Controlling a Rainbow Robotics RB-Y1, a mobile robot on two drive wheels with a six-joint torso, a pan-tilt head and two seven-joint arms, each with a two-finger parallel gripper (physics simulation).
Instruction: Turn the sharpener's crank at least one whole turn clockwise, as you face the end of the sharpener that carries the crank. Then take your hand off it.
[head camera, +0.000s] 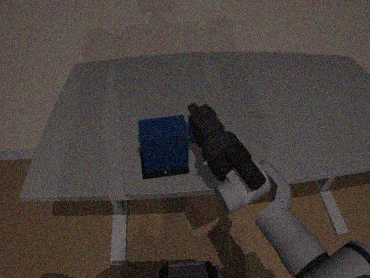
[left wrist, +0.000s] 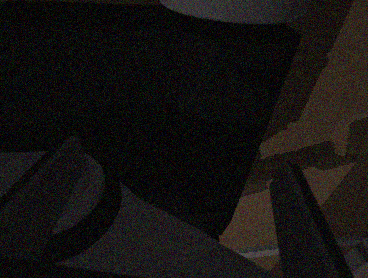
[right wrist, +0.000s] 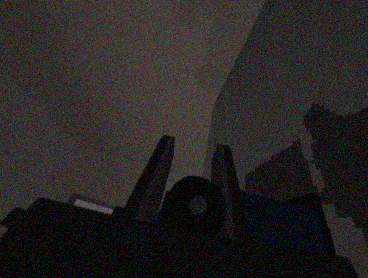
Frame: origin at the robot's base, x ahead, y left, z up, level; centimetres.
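Where they show: left gripper, fingertip midpoint: (left wrist: 177, 161); right gripper, fingertip midpoint: (head camera: 191, 110) (right wrist: 194, 149).
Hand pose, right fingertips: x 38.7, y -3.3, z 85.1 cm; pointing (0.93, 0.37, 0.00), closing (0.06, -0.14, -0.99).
Things, the pixels of their top centre, and the offset from my right fingertips. "spot": a spot on its surface instead. Level surfaces: height alone.
- sharpener, surface spot: (head camera: 163, 146) spot: dx -9.3, dy +7.4, dz -3.0 cm
- round black part with a grey centre, surface spot: (right wrist: 198, 205) spot: dx -4.0, dy -4.1, dz +0.0 cm
- grey table, surface height: dz -13.0 cm
- brown floor, surface height: dz -85.0 cm
The sharpener (head camera: 163, 146) is a blue box with a dark front strip, standing on the table near its front edge. Its blue side also shows in the right wrist view (right wrist: 285, 222). My right gripper (head camera: 194, 114) (right wrist: 194, 149) is at the sharpener's right side in the head view, its fingers partly apart with nothing gripped. A round black part with a grey centre (right wrist: 198, 205), perhaps the crank's knob, shows low between the fingers; whether they touch it is unclear. The gripper hides most of the crank side in the head view. My left gripper (left wrist: 177, 161) is wide open and empty.
The grey table (head camera: 280, 100) extends behind and to both sides of the sharpener. Its pale legs (head camera: 118, 237) stand on the brown floor (head camera: 155, 245). A large dark surface (left wrist: 140, 90) fills much of the left wrist view. The pictures are dim and grainy.
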